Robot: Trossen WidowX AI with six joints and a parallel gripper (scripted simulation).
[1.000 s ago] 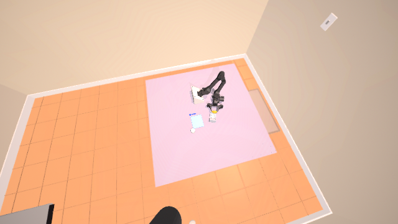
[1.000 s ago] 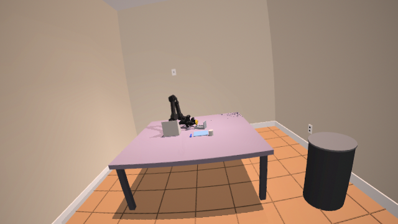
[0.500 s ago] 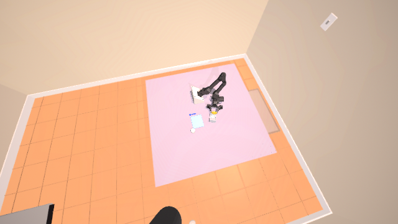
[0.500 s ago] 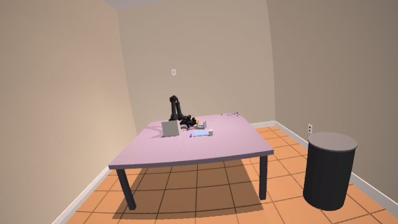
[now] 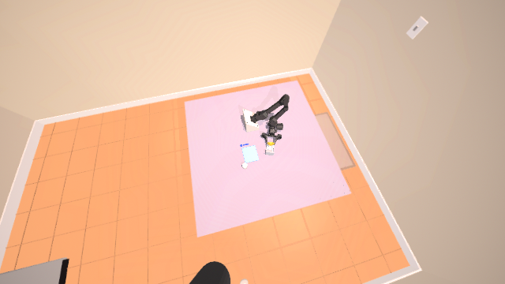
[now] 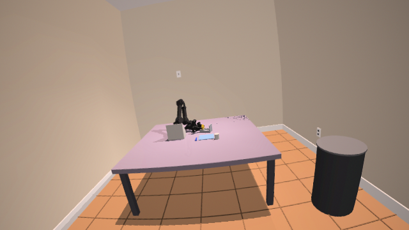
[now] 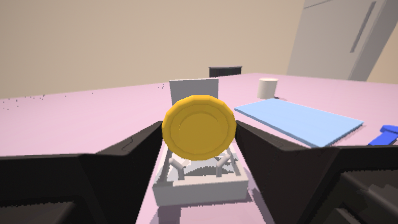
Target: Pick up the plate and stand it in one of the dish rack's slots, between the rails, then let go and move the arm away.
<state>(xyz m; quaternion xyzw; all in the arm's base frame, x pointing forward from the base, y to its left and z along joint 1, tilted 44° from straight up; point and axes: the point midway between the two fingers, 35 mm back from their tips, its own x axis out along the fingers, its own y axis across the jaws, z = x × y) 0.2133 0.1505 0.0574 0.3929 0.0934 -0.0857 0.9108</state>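
The yellow plate lies 10 mm behind my gripper tip. The rest, counted from my gripper tip: light blue mat 60 mm ahead, 190 mm to the right, 50 mm below; blue spoon 40 mm behind, 250 mm to the right, 50 mm below; dish rack 30 mm ahead, 30 mm below.
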